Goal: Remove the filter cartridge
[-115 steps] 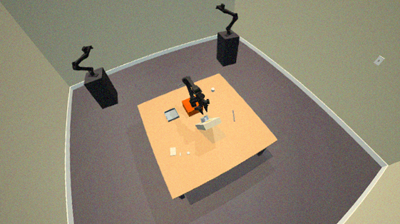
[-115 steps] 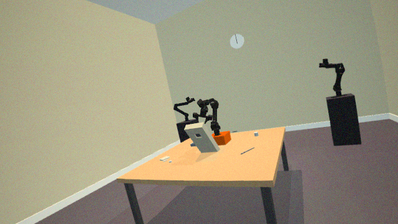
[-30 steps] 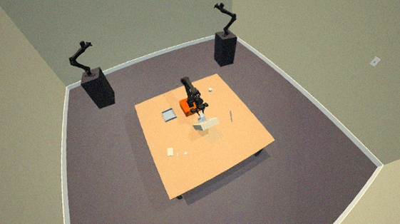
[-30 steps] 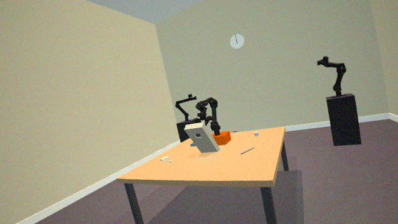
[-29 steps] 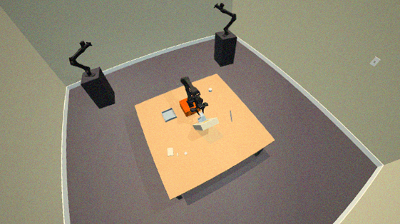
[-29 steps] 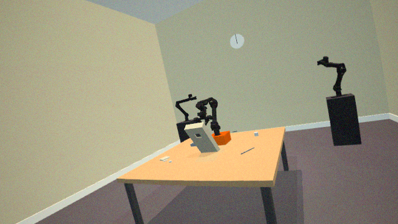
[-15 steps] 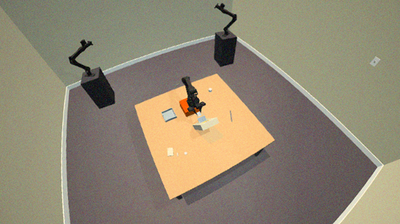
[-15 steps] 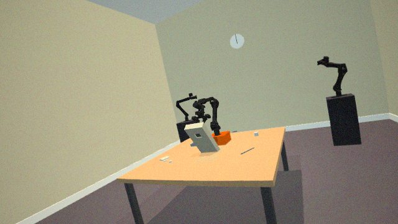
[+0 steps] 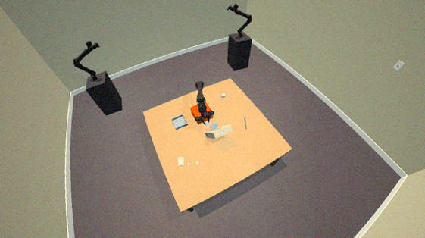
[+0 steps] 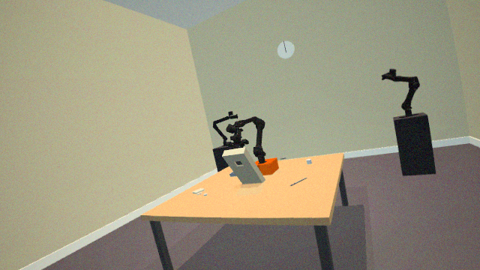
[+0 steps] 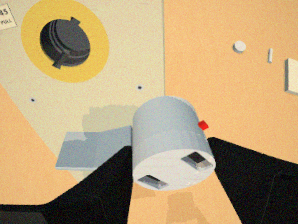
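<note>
The blue-grey tray lies 310 mm behind my gripper tip, 240 mm to the right of it and 250 mm below it. Also, from my gripper tip: pin 220 mm ahead, 290 mm to the right, 260 mm below; then round filter cartridge right at my gripper tip; then grey service panel 60 mm ahead, 90 mm to the left, 110 mm below.
</note>
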